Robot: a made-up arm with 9 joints. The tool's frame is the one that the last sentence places. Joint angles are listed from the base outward.
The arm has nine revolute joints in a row. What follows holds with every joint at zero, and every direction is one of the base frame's. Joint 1 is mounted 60.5 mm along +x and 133.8 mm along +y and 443.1 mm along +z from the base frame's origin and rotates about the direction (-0.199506, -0.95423, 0.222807). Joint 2 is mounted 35.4 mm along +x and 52.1 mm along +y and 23.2 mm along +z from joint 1 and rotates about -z. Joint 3 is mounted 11.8 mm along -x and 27.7 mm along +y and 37.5 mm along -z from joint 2 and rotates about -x. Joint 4 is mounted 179.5 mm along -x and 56.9 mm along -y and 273.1 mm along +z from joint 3 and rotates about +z. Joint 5 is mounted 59.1 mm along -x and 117.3 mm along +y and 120.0 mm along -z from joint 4 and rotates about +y. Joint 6 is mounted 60.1 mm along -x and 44.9 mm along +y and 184.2 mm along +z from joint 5 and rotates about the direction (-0.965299, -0.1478, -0.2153). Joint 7 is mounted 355.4 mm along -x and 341.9 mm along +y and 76.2 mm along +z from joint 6 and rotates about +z. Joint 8 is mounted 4.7 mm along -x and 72.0 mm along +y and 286.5 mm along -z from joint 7 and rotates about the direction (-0.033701, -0.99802, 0.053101). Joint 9 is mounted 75.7 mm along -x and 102.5 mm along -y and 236.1 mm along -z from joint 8 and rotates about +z. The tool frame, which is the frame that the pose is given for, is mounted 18.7 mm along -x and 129.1 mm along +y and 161.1 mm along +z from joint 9; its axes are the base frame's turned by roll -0.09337, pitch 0.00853 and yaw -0.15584 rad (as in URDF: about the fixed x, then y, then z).
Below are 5 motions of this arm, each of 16 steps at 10 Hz.
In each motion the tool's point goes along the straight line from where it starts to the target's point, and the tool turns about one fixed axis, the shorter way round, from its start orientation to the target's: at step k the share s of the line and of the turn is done. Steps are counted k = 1, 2, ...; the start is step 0. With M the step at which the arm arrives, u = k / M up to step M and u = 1 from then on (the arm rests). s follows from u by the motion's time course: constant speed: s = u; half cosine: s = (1 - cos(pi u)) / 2; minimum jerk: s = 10 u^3 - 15 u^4 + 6 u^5.
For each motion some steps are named. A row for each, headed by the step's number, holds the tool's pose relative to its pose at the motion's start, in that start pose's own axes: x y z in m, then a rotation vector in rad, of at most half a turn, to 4 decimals.
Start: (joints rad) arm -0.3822 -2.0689 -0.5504 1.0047 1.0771 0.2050 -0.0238 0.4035 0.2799
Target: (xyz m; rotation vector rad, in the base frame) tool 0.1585 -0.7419 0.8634 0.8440 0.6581 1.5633
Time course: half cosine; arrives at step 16
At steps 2, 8, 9, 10, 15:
2: 0.0302 0.0035 0.0132 0.0207 -0.0235 -0.0579
8: 0.3970 0.0458 0.1731 0.2715 -0.3083 -0.7604
9: 0.4744 0.0548 0.2069 0.3244 -0.3684 -0.9088
10: 0.5489 0.0634 0.2393 0.3754 -0.4262 -1.0514
15: 0.7863 0.0908 0.3429 0.5377 -0.6106 -1.5062

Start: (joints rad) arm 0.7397 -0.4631 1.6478 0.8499 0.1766 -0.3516 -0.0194 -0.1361 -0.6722
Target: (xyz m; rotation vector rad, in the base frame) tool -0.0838 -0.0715 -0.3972 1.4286 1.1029 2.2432
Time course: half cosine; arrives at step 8
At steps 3, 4, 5, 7, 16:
3: 0.1044 0.1596 0.0611 -0.3432 0.1754 -0.4398
4: 0.1691 0.2585 0.0990 -0.5559 0.2841 -0.7124
5: 0.2339 0.3574 0.1369 -0.7687 0.3928 -0.9851
7: 0.3254 0.4974 0.1905 -1.0695 0.5465 -1.3706
16: 0.3383 0.5170 0.1981 -1.1119 0.5682 -1.4248

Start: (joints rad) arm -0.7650 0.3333 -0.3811 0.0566 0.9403 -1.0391 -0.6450 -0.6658 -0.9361
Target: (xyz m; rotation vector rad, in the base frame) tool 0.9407 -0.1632 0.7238 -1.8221 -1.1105 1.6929
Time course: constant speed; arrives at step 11
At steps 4, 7, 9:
4: -0.2106 -0.0301 0.1676 0.3406 0.1771 0.5318
7: -0.3686 -0.0527 0.2933 0.5961 0.3099 0.9307
9: -0.4739 -0.0677 0.3771 0.7664 0.3984 1.1966

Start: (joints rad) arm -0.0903 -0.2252 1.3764 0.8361 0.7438 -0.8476 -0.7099 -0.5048 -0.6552
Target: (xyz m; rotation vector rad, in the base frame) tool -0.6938 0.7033 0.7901 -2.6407 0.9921 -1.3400
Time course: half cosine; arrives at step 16
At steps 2, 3, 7, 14, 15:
2: 0.0102 -0.0082 0.0023 -0.0232 -0.0085 -0.0164
3: 0.0225 -0.0182 0.0050 -0.0513 -0.0189 -0.0362
7: 0.1074 -0.0872 0.0241 -0.2451 -0.0901 -0.1729
14: 0.2568 -0.2083 0.0576 -0.5858 -0.2154 -0.4132
15: 0.2644 -0.2145 0.0593 -0.6032 -0.2218 -0.4255

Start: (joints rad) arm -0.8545 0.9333 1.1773 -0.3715 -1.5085 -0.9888 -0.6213 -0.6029 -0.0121
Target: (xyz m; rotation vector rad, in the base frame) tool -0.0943 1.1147 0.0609 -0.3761 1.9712 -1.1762
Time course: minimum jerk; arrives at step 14
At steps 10, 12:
10: 0.1260 0.3657 0.3673 -0.0038 1.1402 -0.1685
12: 0.1439 0.4176 0.4194 -0.0044 1.3021 -0.1924

